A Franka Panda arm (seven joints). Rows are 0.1 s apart.
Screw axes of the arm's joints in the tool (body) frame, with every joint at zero. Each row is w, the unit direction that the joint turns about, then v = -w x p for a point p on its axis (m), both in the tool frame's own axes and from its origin. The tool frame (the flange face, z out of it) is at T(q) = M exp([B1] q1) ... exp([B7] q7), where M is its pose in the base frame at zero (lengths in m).
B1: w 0 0 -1 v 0.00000 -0.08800 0.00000
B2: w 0 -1 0 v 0.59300 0.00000 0.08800
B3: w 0 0 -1 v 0.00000 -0.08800 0.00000
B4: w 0 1 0 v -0.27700 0.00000 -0.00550
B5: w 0 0 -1 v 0.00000 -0.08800 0.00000
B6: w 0 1 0 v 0.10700 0.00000 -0.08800
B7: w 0 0 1 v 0.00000 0.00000 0.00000
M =
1 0 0 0.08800
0 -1 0 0.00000
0 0 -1 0.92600
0 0 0 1
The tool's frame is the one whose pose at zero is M.
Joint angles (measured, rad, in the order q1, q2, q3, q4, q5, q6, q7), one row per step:
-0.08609 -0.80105 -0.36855 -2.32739 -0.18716 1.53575 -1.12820
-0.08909 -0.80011 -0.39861 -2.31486 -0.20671 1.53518 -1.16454
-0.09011 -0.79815 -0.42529 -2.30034 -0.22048 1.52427 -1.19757
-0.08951 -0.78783 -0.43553 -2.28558 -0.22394 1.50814 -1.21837
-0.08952 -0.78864 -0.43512 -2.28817 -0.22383 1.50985 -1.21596
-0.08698 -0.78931 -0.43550 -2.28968 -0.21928 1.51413 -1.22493
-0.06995 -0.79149 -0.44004 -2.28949 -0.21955 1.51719 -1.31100
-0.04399 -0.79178 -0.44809 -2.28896 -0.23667 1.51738 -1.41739
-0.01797 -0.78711 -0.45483 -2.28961 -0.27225 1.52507 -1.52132
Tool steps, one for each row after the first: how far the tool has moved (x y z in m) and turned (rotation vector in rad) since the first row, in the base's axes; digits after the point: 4 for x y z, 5 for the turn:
-0.0061 -0.0151 0.0015 -0.00093 -0.00758 0.00874
-0.0123 -0.0276 0.0028 0.00423 -0.00760 0.01845
-0.0136 -0.0329 0.0039 0.01021 0.00337 0.02936
-0.0135 -0.0324 0.0031 0.01024 0.00346 0.02788
-0.0125 -0.0315 0.0030 0.01340 -0.00243 0.03932
-0.0098 -0.0290 0.0033 0.01457 -0.01508 0.13861
-0.0062 -0.0272 0.0023 0.00471 -0.01767 0.26444
-0.0011 -0.0269 0.0002 -0.02352 -0.00987 0.38875

